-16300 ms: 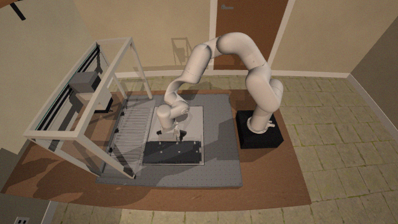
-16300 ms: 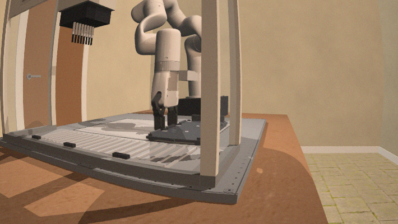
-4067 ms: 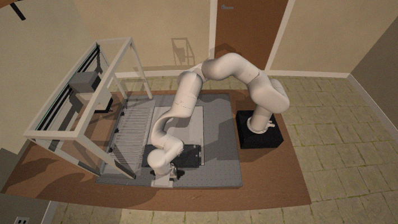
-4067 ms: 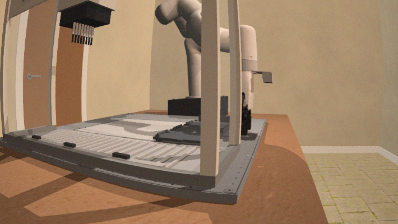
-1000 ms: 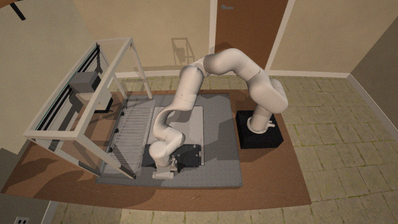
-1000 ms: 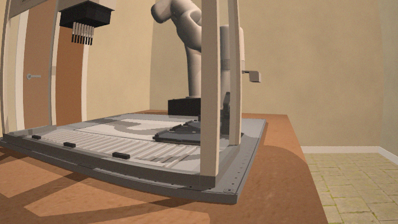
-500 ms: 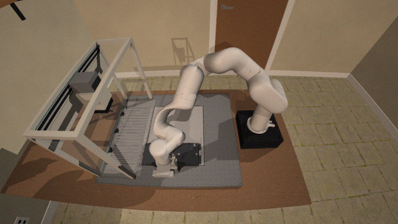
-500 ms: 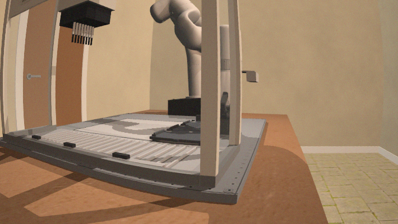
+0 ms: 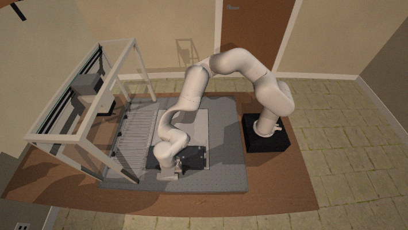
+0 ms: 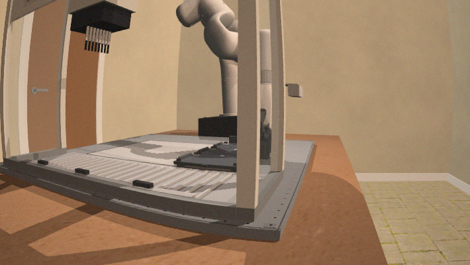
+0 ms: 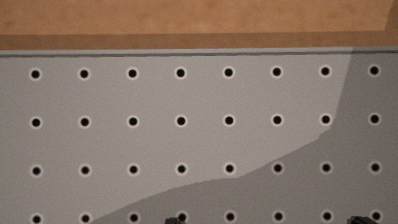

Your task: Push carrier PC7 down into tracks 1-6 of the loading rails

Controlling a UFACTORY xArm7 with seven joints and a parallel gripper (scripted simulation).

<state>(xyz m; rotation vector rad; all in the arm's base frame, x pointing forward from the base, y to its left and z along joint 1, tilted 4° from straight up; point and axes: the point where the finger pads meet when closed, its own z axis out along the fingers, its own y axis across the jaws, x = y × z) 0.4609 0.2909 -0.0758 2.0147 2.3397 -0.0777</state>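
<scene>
The carrier PC7 lies 2 cm ahead of my hand and 8 cm to the right of it.
</scene>
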